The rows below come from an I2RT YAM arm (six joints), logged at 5 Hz.
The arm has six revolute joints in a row. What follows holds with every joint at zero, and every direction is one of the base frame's. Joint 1 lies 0.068 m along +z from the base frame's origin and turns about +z. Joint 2 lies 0.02 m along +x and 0.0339 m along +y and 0.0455 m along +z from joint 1 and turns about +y. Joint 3 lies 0.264 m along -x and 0.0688 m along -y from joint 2 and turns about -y. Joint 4 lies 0.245 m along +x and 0.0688 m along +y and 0.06 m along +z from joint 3 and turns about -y. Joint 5 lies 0.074 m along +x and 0.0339 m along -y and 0.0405 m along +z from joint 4 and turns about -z. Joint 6 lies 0.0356 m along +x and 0.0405 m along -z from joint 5 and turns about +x. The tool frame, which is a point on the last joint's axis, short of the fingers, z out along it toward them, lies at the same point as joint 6; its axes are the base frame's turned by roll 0, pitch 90 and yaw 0 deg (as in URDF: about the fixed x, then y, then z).
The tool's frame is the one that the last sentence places.
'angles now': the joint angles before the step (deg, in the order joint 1, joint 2, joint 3, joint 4, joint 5, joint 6). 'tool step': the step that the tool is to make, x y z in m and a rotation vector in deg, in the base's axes. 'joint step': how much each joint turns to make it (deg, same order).
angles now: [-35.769, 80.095, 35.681, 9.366, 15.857, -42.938]
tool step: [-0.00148, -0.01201, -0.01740, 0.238, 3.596, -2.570]
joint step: [-1.923, 4.393, 0.000, 1.726, 1.684, -1.246]
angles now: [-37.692, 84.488, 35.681, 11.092, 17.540, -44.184]
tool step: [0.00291, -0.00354, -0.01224, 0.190, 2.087, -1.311]
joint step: [-0.001, 3.235, 0.152, 1.336, 1.726, -0.066]
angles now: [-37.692, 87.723, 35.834, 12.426, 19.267, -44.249]
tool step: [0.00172, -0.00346, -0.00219, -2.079, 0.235, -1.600]
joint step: [-0.066, 1.309, -0.001, 2.557, 2.317, -0.459]
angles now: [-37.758, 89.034, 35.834, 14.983, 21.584, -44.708]
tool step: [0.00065, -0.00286, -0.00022, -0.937, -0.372, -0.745]
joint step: [-0.284, 0.613, 0.110, 1.421, 0.677, -0.131]
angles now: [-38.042, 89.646, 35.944, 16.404, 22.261, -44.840]
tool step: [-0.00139, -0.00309, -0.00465, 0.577, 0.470, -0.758]
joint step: [-0.633, 1.049, 0.022, 0.217, 0.001, 0.220]
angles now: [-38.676, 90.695, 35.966, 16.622, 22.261, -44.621]
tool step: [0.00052, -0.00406, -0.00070, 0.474, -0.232, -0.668]
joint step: [-0.568, 0.766, 0.722, -0.263, -0.240, 0.503]
